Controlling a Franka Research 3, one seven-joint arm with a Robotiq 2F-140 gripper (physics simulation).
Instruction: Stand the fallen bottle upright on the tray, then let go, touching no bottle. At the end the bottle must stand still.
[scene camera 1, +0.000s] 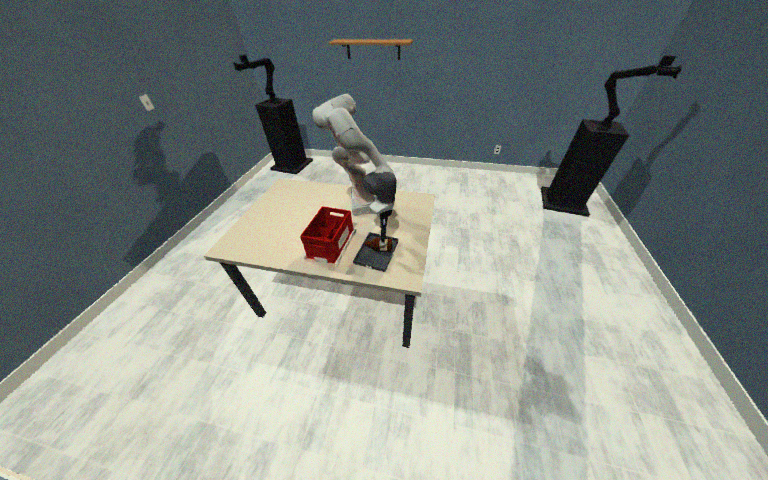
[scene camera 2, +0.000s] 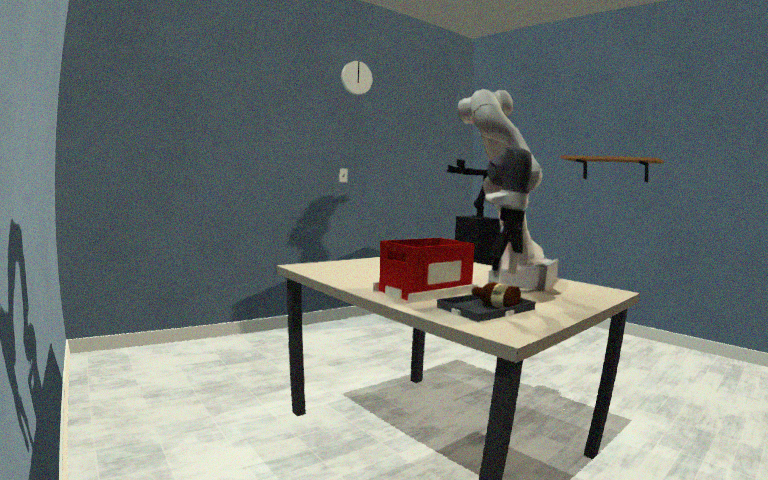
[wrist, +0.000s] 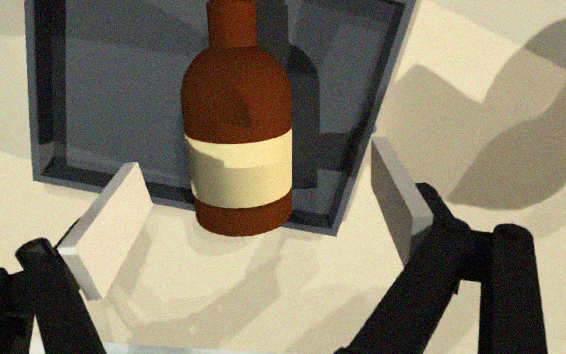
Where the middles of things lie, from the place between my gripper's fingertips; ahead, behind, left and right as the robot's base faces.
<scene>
I see my gripper 20 mm short of the brown bottle (scene camera 2: 497, 295), 20 mm to the left of it and 60 mm above it.
</scene>
